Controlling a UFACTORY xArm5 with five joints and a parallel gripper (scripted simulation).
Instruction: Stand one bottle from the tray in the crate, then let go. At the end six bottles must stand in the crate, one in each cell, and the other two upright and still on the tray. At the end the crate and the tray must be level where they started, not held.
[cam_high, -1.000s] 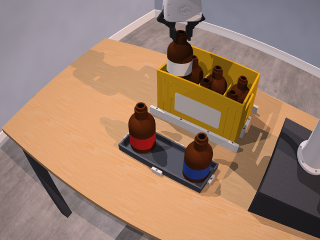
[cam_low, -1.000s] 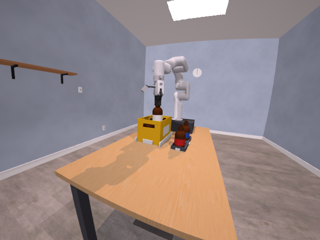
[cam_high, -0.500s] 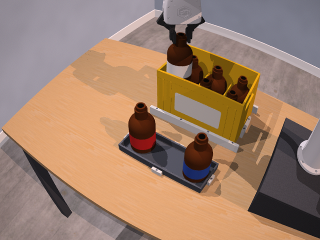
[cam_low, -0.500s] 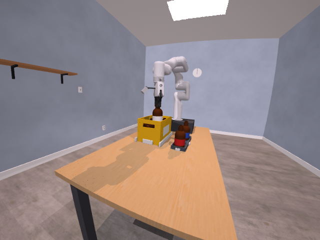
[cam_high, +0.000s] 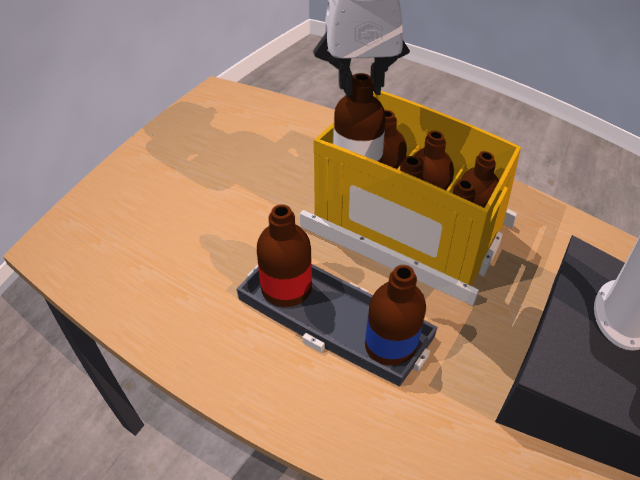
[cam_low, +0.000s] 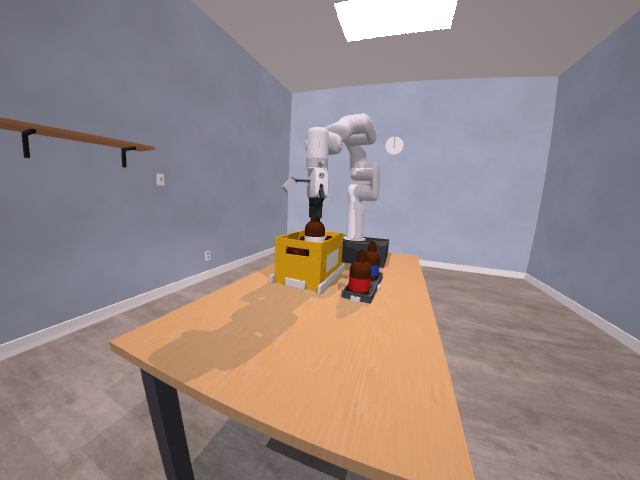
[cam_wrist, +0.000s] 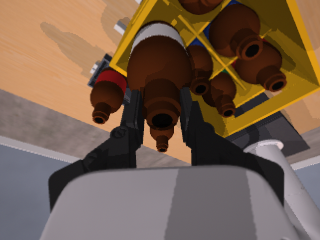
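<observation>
Now: the yellow crate 8 cm behind my hand, 6 cm to the right of it and 19 cm below it. Round my hand: grey tray (10 cm behind, 17 cm to the left, 26 cm below).
</observation>
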